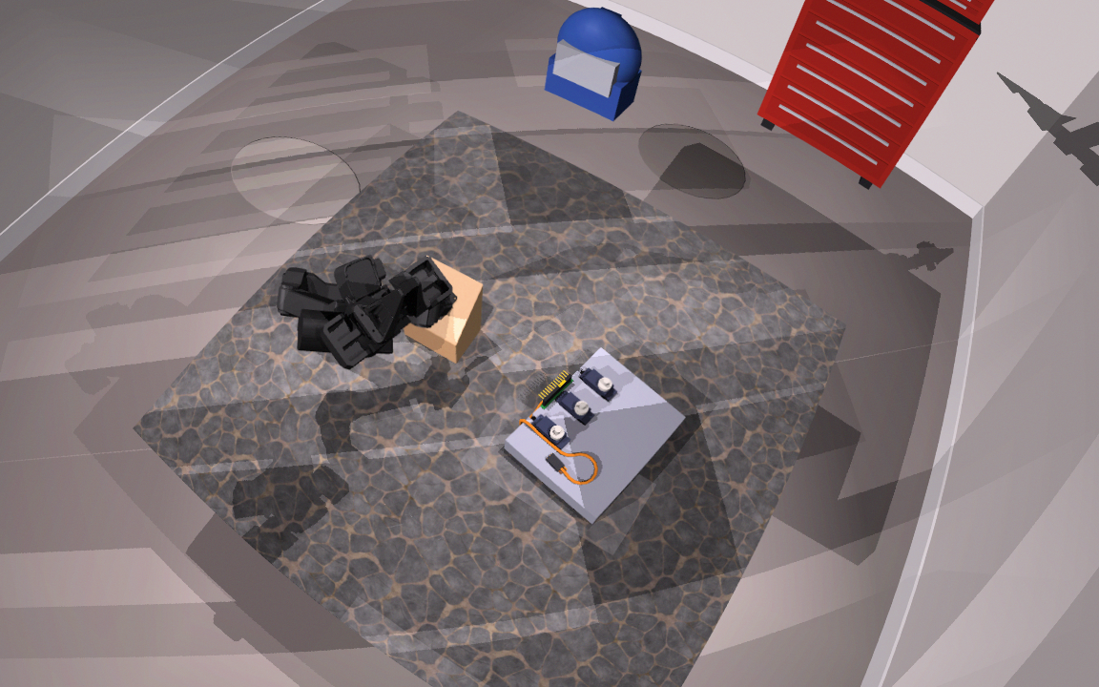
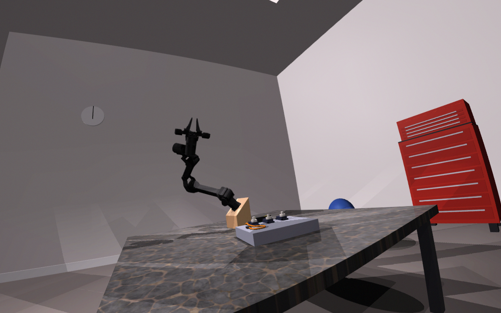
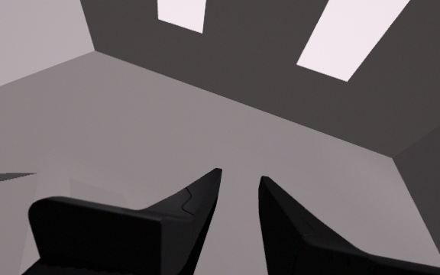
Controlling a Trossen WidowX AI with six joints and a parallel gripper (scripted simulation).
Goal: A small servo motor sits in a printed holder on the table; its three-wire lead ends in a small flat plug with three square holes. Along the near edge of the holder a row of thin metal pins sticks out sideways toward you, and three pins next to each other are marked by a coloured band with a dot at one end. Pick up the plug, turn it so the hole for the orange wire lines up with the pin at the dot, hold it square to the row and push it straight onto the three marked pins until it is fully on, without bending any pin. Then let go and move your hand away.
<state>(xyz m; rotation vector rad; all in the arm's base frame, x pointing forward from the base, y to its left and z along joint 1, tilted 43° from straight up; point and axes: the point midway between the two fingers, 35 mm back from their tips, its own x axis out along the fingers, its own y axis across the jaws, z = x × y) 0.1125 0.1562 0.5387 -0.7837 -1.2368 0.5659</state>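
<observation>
Right now my gripper tip is 56 cm above the yellow band, 29 cm to the right of it and 8 cm short of it. The rest, counted from my gripper tip: grey holder: 61 cm below, 28 cm to the left, 24 cm ahead.
</observation>
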